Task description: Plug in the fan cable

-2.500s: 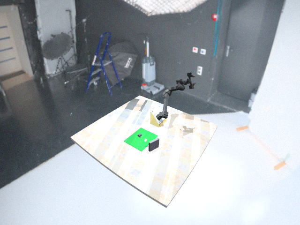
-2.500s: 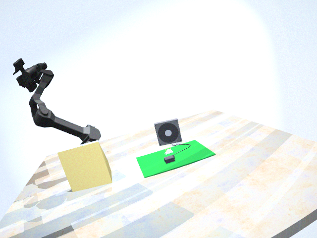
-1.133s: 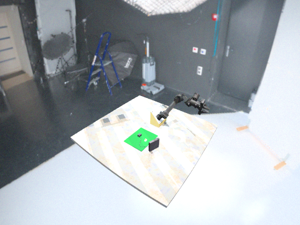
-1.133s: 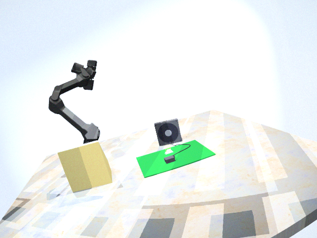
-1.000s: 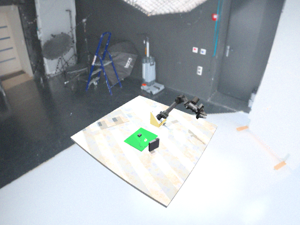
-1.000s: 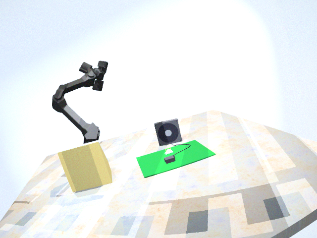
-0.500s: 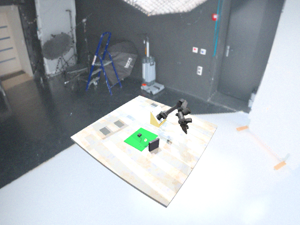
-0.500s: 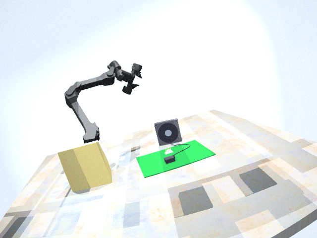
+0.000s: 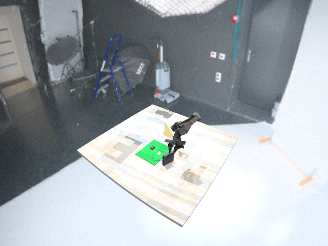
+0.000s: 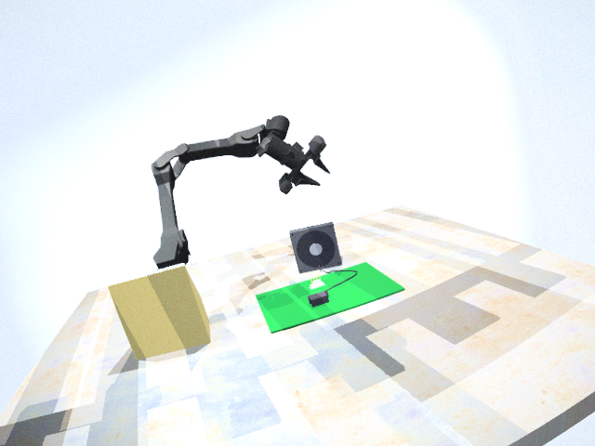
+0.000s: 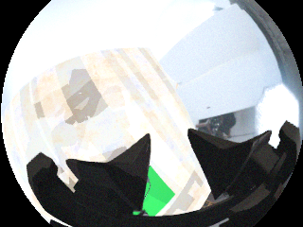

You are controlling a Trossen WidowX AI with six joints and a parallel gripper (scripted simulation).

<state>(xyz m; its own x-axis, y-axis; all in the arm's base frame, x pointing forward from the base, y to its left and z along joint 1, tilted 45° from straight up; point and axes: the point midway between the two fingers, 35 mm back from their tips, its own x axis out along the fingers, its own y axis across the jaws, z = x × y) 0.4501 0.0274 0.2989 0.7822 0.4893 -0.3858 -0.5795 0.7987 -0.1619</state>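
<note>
Now: gripper tip 310 mm to the left of the dark fan plug, 210 mm above it and 190 mm past it. The rest, counted from my gripper tip: black fan (160 mm below, 100 mm behind, 90 mm to the right); then green board (270 mm to the right, 240 mm below, 160 mm behind).
</note>
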